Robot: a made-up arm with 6 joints. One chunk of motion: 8 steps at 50 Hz.
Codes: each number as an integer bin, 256 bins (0 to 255) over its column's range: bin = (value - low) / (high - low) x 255, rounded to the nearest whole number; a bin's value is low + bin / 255 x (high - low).
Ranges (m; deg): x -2.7..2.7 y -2.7..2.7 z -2.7..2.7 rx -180..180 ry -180..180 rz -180..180
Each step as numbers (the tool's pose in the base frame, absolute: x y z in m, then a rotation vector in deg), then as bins.
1 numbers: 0.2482 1.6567 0.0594 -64.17 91.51 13.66
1 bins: 139 206 130 82 192 137
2 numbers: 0.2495 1.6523 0.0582 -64.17 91.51 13.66
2 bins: 139 206 130 82 192 137
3 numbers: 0.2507 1.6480 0.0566 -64.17 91.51 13.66
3 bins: 139 205 130 82 192 137
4 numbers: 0.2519 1.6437 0.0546 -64.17 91.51 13.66
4 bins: 139 205 130 82 192 137
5 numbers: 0.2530 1.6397 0.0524 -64.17 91.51 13.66
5 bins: 139 205 130 82 192 137
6 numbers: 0.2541 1.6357 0.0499 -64.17 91.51 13.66
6 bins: 139 205 130 82 192 137
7 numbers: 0.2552 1.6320 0.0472 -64.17 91.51 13.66
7 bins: 140 205 130 82 192 137
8 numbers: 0.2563 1.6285 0.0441 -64.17 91.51 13.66
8 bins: 140 204 130 82 192 137
